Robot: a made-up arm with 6 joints.
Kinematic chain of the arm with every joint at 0, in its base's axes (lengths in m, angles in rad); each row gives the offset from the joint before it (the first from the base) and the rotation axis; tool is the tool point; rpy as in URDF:
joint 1: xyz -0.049 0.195 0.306 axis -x
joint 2: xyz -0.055 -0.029 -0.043 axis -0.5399 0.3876 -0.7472
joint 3: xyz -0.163 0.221 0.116 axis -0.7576 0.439 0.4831
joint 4: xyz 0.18 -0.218 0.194 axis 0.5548 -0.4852 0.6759
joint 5: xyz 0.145 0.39 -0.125 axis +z
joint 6: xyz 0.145 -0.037 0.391 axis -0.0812 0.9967 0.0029
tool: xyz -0.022 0.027 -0.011 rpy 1.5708 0 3.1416
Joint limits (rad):
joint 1: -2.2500..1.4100
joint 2: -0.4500..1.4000
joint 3: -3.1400..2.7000
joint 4: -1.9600..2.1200
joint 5: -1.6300..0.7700
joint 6: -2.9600..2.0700
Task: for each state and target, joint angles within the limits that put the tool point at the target. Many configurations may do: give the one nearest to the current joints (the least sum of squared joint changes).
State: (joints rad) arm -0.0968 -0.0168 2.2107 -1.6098 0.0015 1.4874
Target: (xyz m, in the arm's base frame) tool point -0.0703 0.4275 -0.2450
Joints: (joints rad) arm -0.3353 0.0374 2.6235 -1.0958 -0.0985 1.4061
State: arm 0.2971 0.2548 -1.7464 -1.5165 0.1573 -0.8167
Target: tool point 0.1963 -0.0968 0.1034
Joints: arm 0.0865 -0.2808 -1.6290 -1.5248 0.2130 -0.7840
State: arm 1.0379 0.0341 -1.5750 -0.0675 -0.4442 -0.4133
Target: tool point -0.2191 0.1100 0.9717
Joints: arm 0.2779 -0.4500 -0.7867 0.2702 0.2028 -0.4908
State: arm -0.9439 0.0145 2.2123 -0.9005 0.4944 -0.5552
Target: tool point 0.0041 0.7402 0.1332
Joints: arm -1.0741 -0.1334 2.3782 -1.0980 0.5154 -0.5432
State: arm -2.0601 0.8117 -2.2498 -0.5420 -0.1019 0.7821
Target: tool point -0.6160 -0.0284 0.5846
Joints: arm -1.9417 1.2215 -2.4963 0.1536 -0.0175 0.8164
